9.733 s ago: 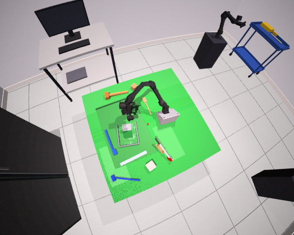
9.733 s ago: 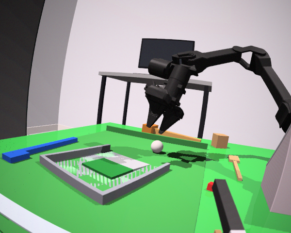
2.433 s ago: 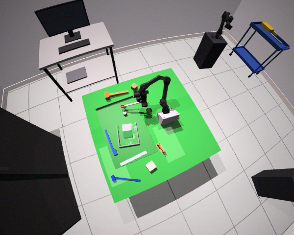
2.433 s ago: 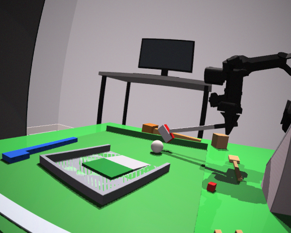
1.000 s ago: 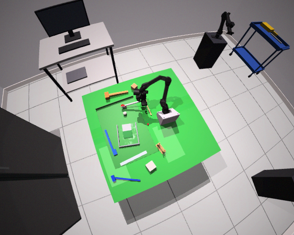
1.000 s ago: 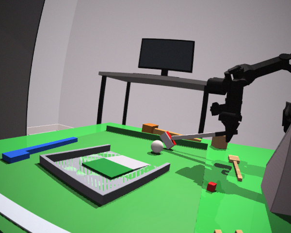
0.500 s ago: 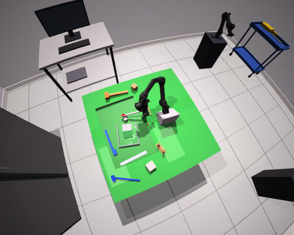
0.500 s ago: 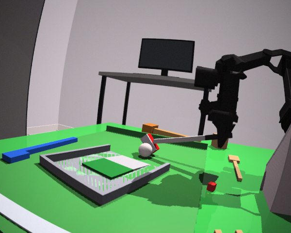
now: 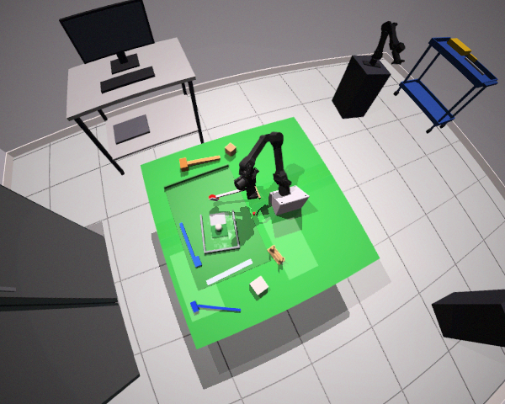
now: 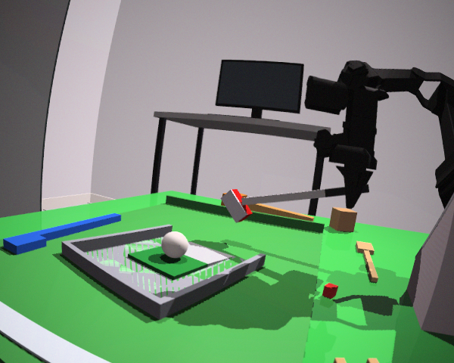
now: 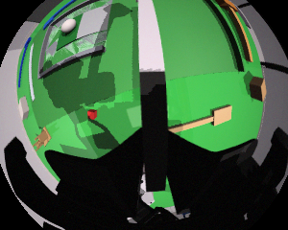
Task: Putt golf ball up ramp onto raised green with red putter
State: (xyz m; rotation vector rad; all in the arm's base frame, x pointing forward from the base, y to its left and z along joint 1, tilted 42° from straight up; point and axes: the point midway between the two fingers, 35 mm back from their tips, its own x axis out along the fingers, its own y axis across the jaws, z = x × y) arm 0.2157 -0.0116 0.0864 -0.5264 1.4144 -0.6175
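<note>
Right now my gripper tip is 120 mm short of the putter. From my gripper tip the other things lie so: red cube: 120 mm to the left, 110 mm below, 10 mm behind; grey frame: 230 mm ahead, 200 mm to the left, 110 mm below; white golf ball: 240 mm ahead, 160 mm to the left, 90 mm below.
</note>
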